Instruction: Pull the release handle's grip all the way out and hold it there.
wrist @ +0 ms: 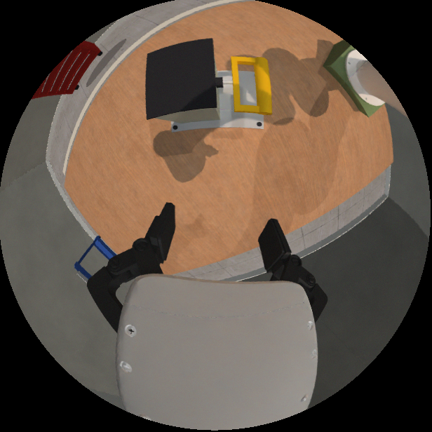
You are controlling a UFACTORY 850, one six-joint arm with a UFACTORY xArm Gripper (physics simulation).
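Observation:
The release handle is a yellow rectangular frame whose thick outer bar is the grip (263,86). It stands out from the right side of a box with a black top (182,79), joined by a thin rod at a black collar. The box is fixed to a light grey base plate (240,121) with dark bolts. My gripper (221,222) is open, with nothing between its two black fingers. In the view it is below the box and the handle, apart from both. How far the rod is out is hard to tell from above.
The box stands on a wooden table top (225,170). The arm's green base block (369,107) is at the upper right. A red tool cabinet (67,70) is beyond the table's left edge. A blue frame (103,247) shows at the lower left. Shadows fall around the box.

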